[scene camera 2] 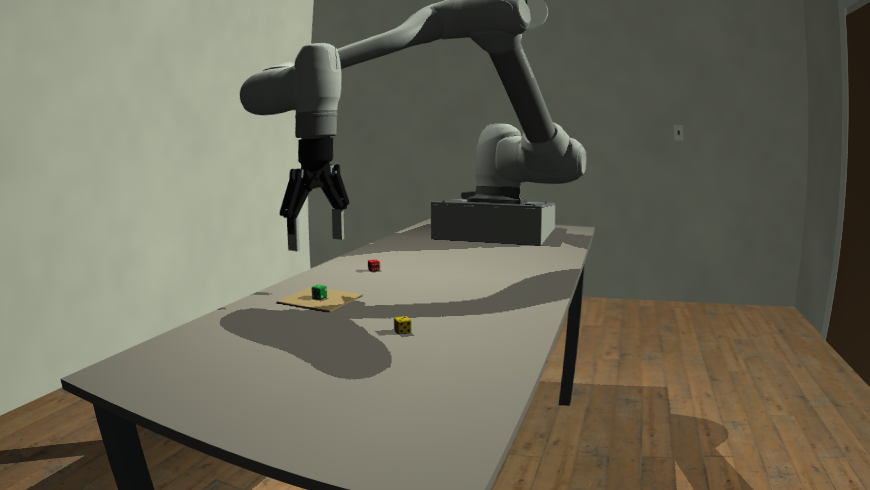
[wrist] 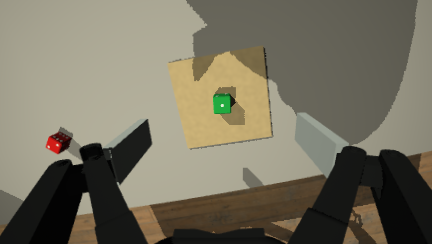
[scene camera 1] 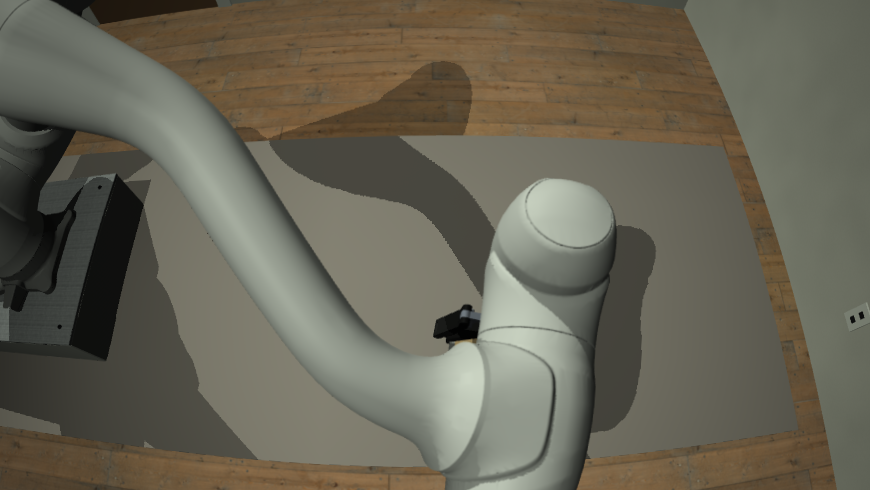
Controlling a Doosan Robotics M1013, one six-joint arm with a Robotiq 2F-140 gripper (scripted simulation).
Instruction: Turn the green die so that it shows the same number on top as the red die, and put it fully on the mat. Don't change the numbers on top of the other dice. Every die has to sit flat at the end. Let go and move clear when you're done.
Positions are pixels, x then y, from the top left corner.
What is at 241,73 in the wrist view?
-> A tan mat.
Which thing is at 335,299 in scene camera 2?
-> A tan mat.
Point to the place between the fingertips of the gripper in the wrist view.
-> At 221,129
